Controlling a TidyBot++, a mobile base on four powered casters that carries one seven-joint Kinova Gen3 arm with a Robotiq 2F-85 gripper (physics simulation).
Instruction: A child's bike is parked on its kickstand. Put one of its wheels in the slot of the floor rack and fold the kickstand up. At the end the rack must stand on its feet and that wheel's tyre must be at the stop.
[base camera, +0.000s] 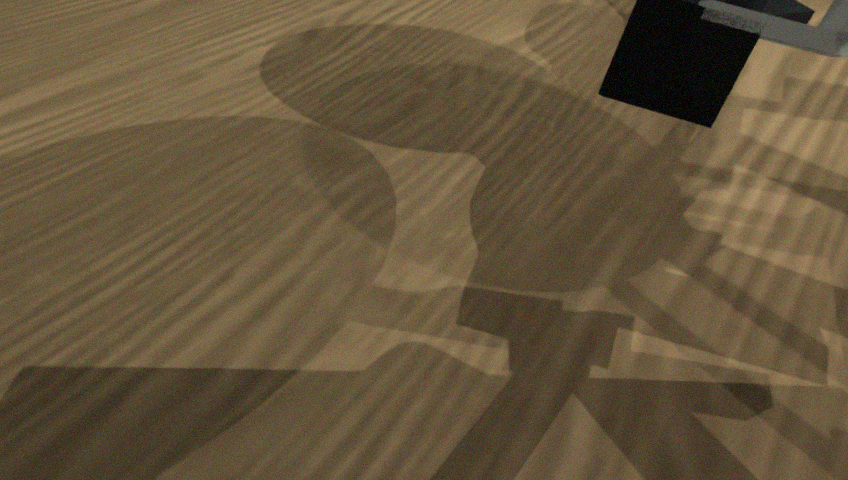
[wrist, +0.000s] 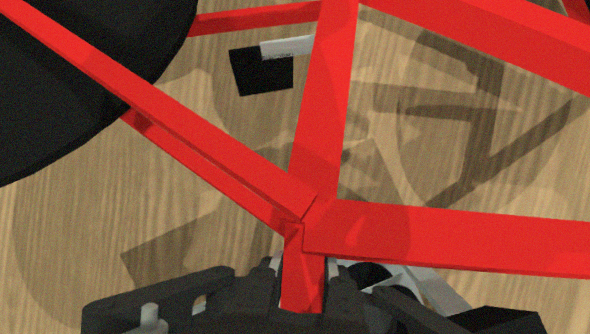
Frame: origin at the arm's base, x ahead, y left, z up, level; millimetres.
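Where they show: gripper, fingertip midpoint: (wrist: 304, 268).
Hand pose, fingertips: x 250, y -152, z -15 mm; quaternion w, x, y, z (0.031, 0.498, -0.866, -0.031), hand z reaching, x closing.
Note:
Things, the pixels of their centre, and the offset from my fingertips. "*": a spot on its surface instead. Level surfaces: height alone.
- black wheel, surface spot: (wrist: 75, 100) * 1 mm down, 164 mm ahead, 94 mm left
- black block, surface spot: (base camera: 678, 65) (wrist: 265, 77) * 203 mm down, 186 mm ahead, 20 mm right
- grey bar, surface spot: (base camera: 800, 38) * 183 mm down, 183 mm ahead, 88 mm right
- wood-grained floor, surface height: 382 mm down
The child's bike shows in part in the wrist view: its red frame (wrist: 322, 100) runs across the middle and right, and a black wheel (wrist: 75, 100) is at the upper left. My gripper (wrist: 304, 268), at the bottom of the wrist view, is shut on a short red tube of the frame, just below the joint where several tubes meet. A black block (wrist: 257, 75) (base camera: 678, 65) on a grey bar (wrist: 287, 46) (base camera: 800, 38) looks like a pedal on its crank. I cannot make out the kickstand for certain. The rack and its slot are not recognisable in either view.
The wood-grained floor (base camera: 148, 71) (wrist: 75, 215) carries overlapping shadows, with broad rounded ones in the base view. Grey angled parts (wrist: 437, 290) and a dark round part (wrist: 370, 274) show beyond the gripper at the lower right of the wrist view; I cannot tell what they are.

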